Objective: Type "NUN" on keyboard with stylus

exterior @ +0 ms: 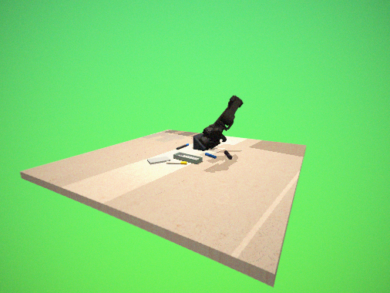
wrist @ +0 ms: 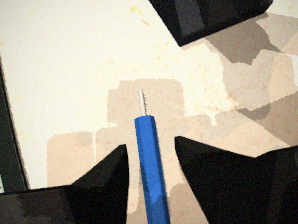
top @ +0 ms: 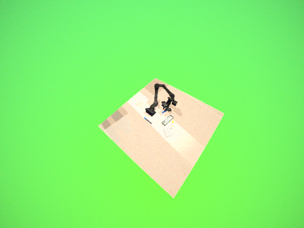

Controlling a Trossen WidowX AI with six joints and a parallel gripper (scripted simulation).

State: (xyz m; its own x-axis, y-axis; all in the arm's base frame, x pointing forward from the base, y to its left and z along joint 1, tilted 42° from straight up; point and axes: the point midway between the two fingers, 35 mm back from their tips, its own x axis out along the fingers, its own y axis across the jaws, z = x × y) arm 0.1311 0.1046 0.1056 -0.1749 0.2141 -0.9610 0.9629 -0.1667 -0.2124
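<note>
Now: the blue stylus 40 mm below my gripper tip and 10 mm to the right of it. The rest, counted from my gripper tip: grey stylus tip: 40 mm to the right, 40 mm below, 10 mm behind; then dark cylinder: 110 mm to the left, 60 mm behind, 30 mm below; then white marker: 220 mm ahead, 70 mm to the right, 40 mm below.
</note>
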